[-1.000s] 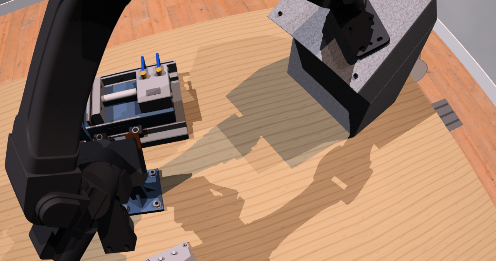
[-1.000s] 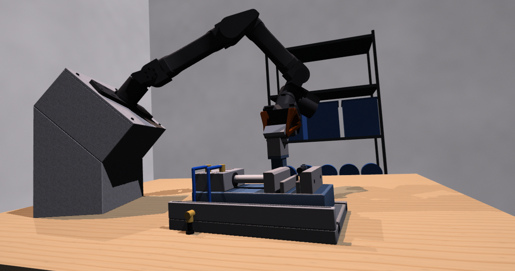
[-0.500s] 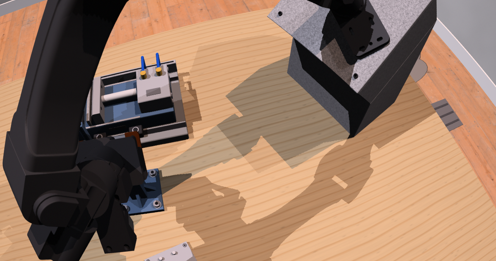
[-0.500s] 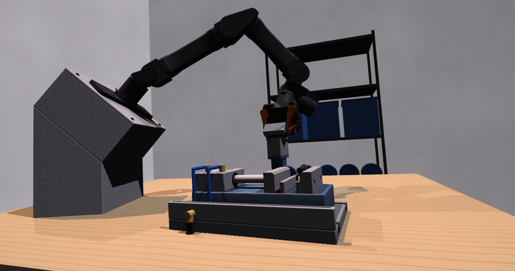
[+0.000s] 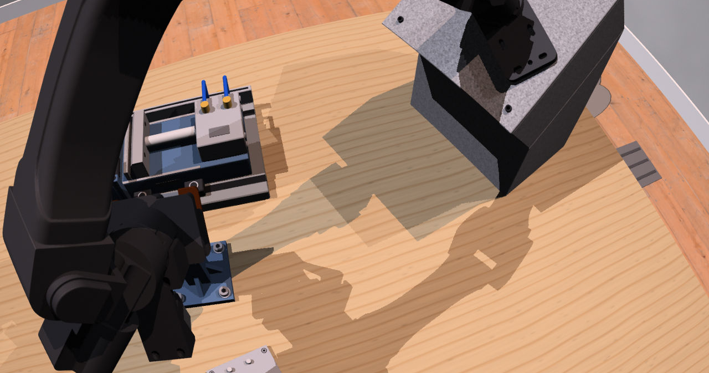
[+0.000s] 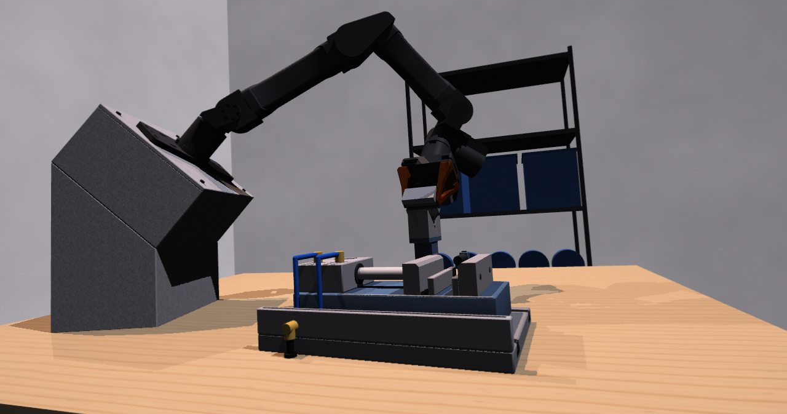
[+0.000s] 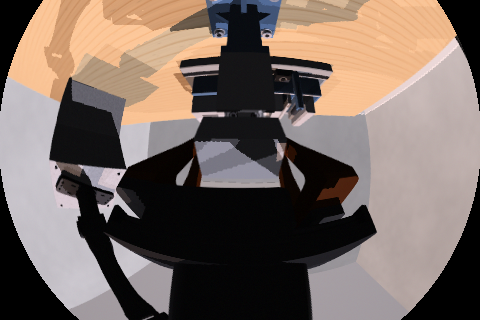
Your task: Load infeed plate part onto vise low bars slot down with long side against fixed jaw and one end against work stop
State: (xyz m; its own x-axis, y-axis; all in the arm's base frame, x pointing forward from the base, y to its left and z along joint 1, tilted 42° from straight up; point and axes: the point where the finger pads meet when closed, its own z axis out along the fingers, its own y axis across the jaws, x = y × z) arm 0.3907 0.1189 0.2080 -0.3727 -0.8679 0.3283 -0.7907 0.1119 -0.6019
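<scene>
Right now the grey part is right at my hand. The rest, counted from my hand: moving jaw: 90 mm ahead, 180 mm to the right, 100 mm below; cylinder rod: 40 mm ahead, 190 mm to the right, 100 mm below; work stop rod: 120 mm ahead, 130 mm to the right, 90 mm below.
</scene>
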